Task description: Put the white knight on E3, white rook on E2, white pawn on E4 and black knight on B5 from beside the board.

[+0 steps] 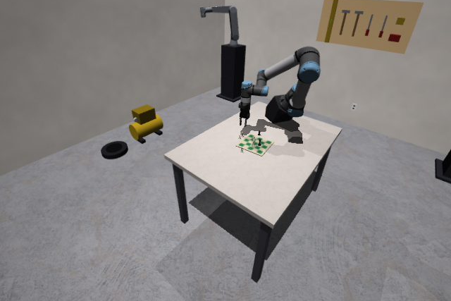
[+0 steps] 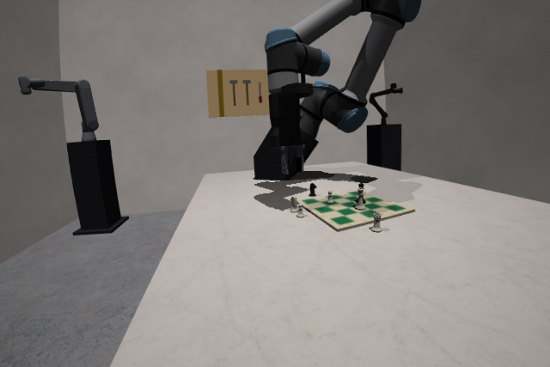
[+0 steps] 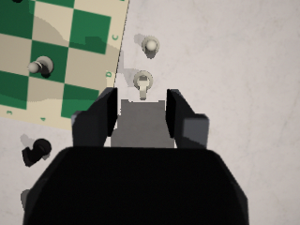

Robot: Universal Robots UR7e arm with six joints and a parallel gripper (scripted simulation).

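Now: the cream chessboard 140 mm to the left of my hand, 110 mm below it and 20 mm ahead of it.
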